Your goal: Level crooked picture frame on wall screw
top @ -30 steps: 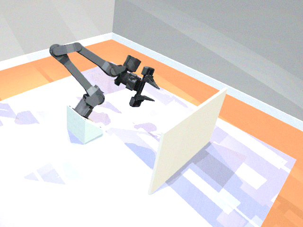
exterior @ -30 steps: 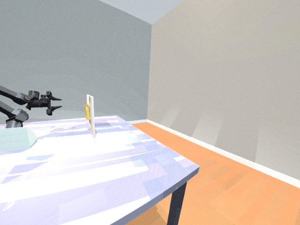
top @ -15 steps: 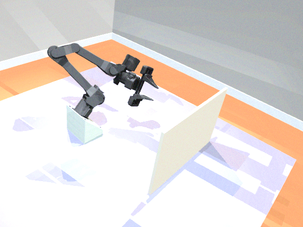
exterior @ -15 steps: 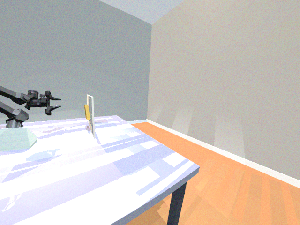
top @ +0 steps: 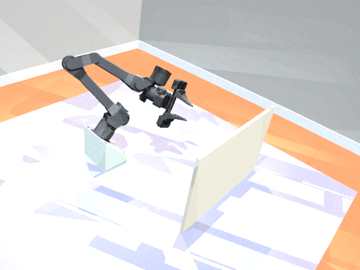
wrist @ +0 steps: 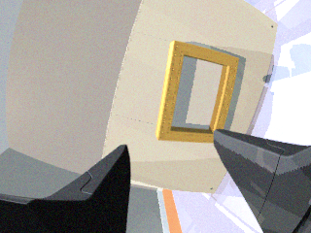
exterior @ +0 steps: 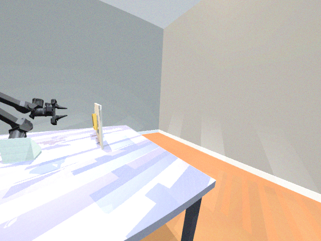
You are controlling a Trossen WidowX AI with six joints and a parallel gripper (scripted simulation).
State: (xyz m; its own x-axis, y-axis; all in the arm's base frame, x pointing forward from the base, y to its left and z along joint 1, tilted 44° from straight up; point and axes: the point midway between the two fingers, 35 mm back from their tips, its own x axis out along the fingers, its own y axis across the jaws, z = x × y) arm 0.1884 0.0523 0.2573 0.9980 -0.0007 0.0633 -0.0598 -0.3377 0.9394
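Right now the picture frame is 200 mm ahead of my gripper tip, 10 mm to the right of it and 80 mm below it. Round my gripper tip: cream wall panel: 210 mm ahead, 10 mm to the right, 90 mm below.
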